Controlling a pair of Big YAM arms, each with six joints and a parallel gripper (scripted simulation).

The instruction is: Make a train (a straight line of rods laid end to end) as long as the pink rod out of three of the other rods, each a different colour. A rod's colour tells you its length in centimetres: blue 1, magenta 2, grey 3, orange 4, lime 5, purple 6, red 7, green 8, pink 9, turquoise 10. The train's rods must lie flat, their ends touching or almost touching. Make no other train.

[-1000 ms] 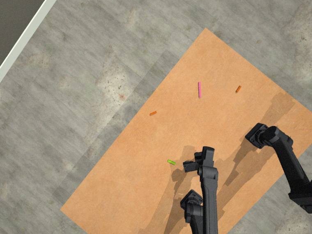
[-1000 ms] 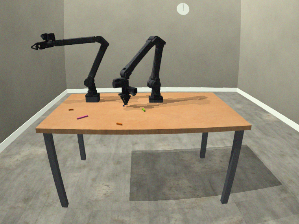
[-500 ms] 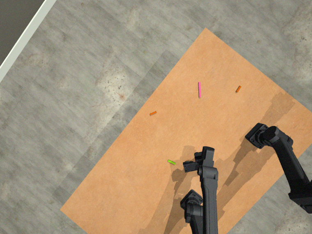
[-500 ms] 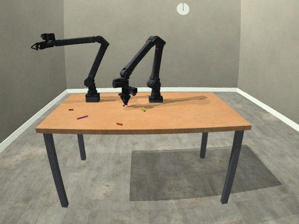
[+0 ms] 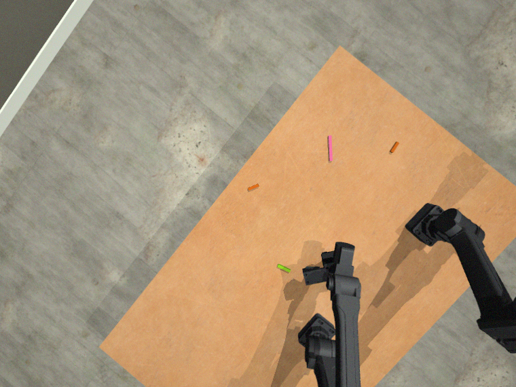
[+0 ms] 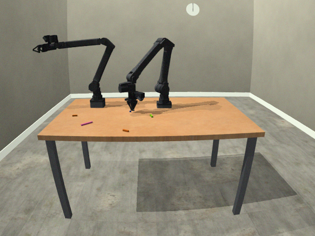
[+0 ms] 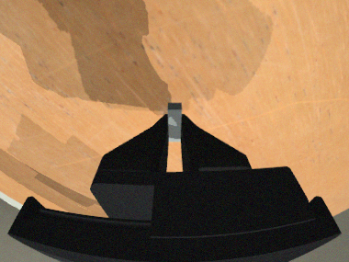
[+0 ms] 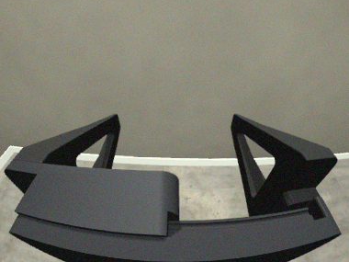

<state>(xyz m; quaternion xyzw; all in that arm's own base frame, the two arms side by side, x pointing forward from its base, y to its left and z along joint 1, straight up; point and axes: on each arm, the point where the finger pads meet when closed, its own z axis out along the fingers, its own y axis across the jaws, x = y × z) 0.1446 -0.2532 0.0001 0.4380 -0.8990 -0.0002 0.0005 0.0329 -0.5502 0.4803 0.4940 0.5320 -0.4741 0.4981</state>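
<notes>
My left hand is 1 cm past the blue rod, 2 cm to the left of it and 2 cm above it. Also, from my left hand: pink rod 26 cm ahead, 29 cm to the right, 2 cm below; lime rod 9 cm ahead, 15 cm to the left, 2 cm below; grey rod right at my left hand.
</notes>
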